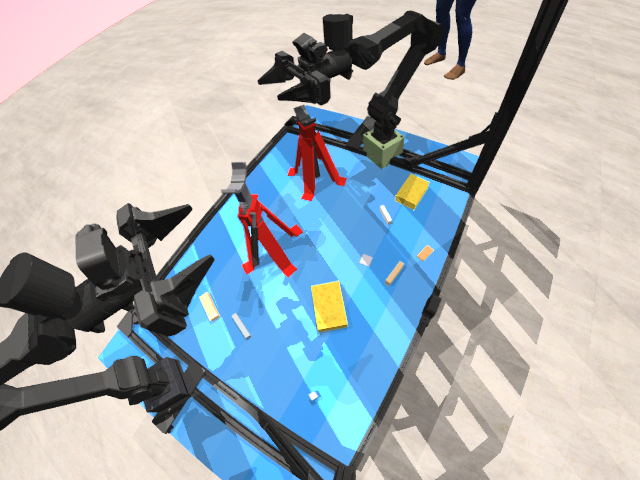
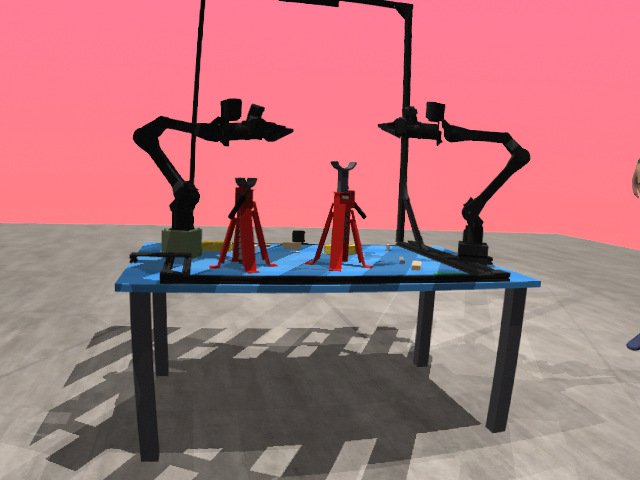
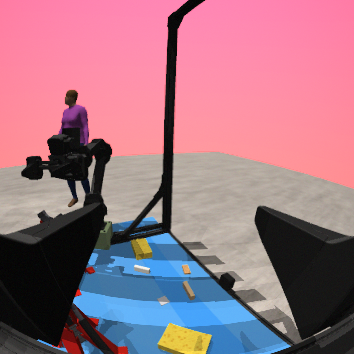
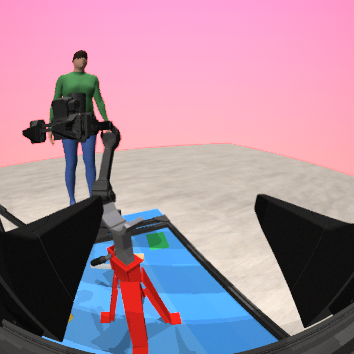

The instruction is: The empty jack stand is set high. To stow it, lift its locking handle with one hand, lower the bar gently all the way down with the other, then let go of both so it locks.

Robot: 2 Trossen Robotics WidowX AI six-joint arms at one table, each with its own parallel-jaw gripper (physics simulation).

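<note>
The high-set jack stand (image 1: pixel 272 250) (image 2: pixel 339 227) (image 4: pixel 131 300) is red and upright, with its grey bar (image 2: pixel 342 180) (image 4: pixel 123 245) and forked saddle raised well above the body. Its black locking handle (image 1: pixel 254 240) (image 2: pixel 360 210) (image 4: pixel 101 260) slopes down. A second red jack stand (image 1: pixel 308 165) (image 2: pixel 247 227) has its saddle (image 1: pixel 303 115) (image 2: pixel 246 182) close to its top. My left gripper (image 1: pixel 202 231) (image 2: pixel 379 125) (image 3: pixel 181 213) is open and empty, above and to one side of the high stand. My right gripper (image 1: pixel 269 89) (image 2: pixel 292 130) (image 4: pixel 180 203) is open and empty, higher than both stands.
Yellow sponges (image 1: pixel 329 305) (image 1: pixel 412 191) and several small blocks lie on the blue table (image 1: pixel 361 320). A black frame (image 2: pixel 330 279) runs around the tabletop, with a tall post (image 1: pixel 511 98) (image 3: pixel 170 125). A green block (image 1: pixel 383 148) (image 2: pixel 180 241) sits under the right arm's base.
</note>
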